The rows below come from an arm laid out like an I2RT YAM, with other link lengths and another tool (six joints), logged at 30 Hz.
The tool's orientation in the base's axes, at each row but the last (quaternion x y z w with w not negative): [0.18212 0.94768 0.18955 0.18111]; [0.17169 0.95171 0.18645 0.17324]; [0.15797 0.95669 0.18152 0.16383]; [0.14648 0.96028 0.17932 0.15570]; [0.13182 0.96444 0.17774 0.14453]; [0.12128 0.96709 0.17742 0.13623]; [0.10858 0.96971 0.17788 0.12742]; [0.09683 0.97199 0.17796 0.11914]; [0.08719 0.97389 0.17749 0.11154]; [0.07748 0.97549 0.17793 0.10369]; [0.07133 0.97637 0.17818 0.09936]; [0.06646 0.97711 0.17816 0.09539]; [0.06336 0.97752 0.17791 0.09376]
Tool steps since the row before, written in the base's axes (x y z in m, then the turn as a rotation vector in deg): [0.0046 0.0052 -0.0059 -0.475 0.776 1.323]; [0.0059 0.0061 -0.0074 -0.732 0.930 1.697]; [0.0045 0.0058 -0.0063 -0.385 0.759 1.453]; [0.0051 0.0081 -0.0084 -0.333 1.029 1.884]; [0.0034 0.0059 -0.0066 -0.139 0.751 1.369]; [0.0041 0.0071 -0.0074 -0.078 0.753 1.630]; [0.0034 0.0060 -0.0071 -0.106 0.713 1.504]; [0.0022 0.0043 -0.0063 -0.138 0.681 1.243]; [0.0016 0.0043 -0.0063 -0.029 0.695 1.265]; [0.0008 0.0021 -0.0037 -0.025 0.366 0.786]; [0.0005 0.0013 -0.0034 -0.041 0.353 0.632]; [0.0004 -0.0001 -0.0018 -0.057 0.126 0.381]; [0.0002 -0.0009 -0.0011 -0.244 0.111 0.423]
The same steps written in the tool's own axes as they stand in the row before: [-0.0002 0.0032 0.0085 0.371 1.100 -1.109]; [-0.0008 0.0038 0.0106 0.558 1.322 -1.491]; [-0.0003 0.0037 0.0089 0.248 1.157 -1.198]; [0.0002 0.0051 0.0117 0.185 1.578 -1.481]; [0.0002 0.0035 0.0088 0.040 1.171 -1.042]; [-0.0002 0.0044 0.0101 -0.073 1.282 -1.257]; [-0.0002 0.0034 0.0093 -0.031 1.194 -1.164]; [0.0001 0.0019 0.0077 0.044 1.064 -0.946]; [0.0005 0.0019 0.0075 -0.062 1.099 -0.934]; [0.0003 0.0007 0.0043 -0.044 0.621 -0.604]; [0.0003 0.0000 0.0037 -0.005 0.552 -0.471]; [-0.0001 -0.0007 0.0017 0.014 0.249 -0.320]; [-0.0002 -0.0012 0.0007 0.187 0.233 -0.402]
